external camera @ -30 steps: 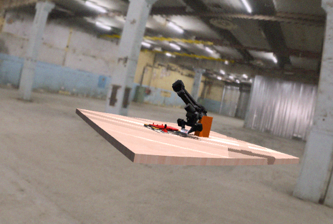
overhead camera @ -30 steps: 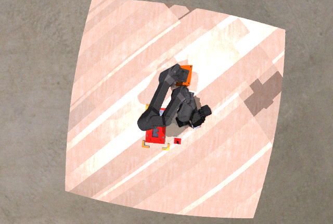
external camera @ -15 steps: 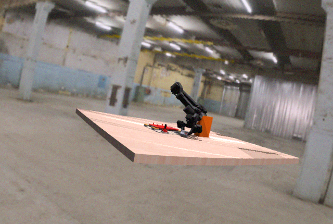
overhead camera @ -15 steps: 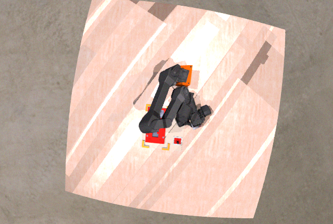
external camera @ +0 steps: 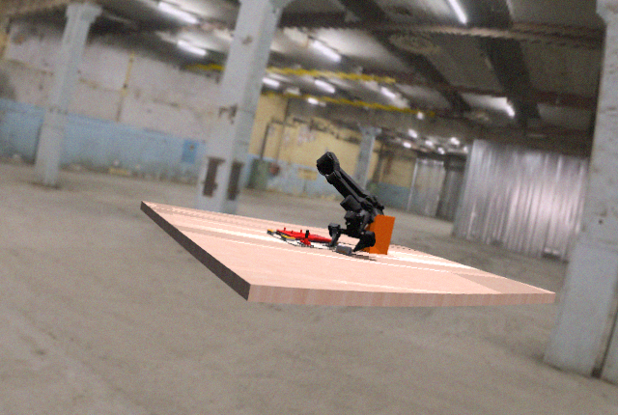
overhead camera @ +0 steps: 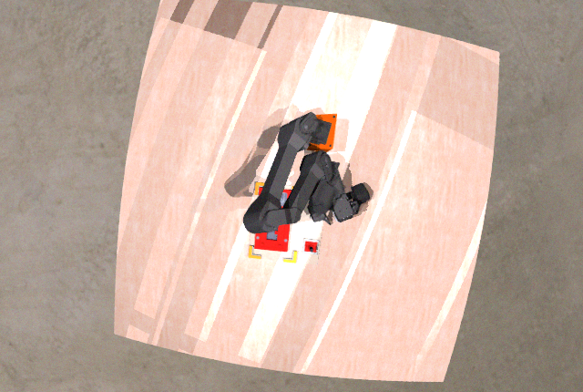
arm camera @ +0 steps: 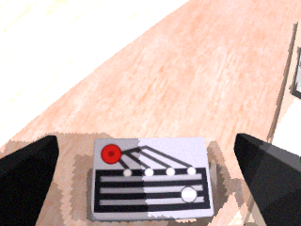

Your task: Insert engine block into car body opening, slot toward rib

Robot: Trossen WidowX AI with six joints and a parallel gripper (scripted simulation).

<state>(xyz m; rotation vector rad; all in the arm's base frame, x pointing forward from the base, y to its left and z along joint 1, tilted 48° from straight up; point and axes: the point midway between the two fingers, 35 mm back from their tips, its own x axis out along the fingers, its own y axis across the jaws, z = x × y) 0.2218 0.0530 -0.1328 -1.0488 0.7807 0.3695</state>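
The grey engine block lies 20 mm behind my gripper tip, 10 mm to the right of it and 10 mm below it.
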